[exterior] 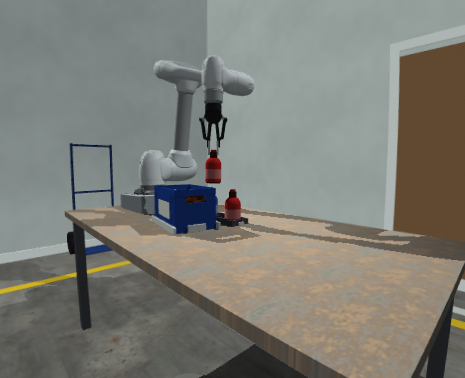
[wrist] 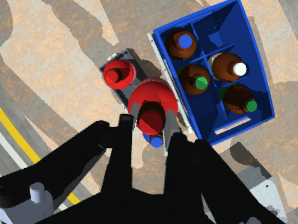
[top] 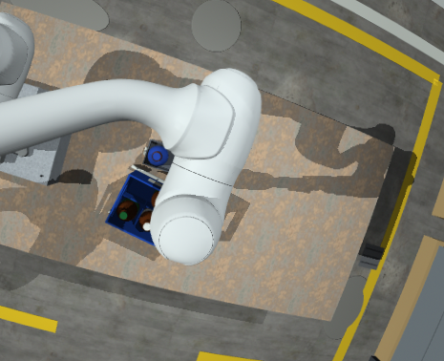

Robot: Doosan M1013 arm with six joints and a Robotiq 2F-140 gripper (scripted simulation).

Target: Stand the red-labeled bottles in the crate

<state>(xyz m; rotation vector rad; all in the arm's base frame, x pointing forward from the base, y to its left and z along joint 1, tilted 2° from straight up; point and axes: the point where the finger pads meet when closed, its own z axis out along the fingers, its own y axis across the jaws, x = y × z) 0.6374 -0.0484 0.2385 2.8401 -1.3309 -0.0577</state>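
Right now my hand is 9 cm above the red bottle. Round my hand: blue-capped bottle (9 cm behind, 6 cm to the left, 27 cm below); then red-labeled bottle (8 cm ahead, 4 cm to the left, 27 cm below); then blue crate (6 cm behind, 13 cm to the right, 27 cm below).
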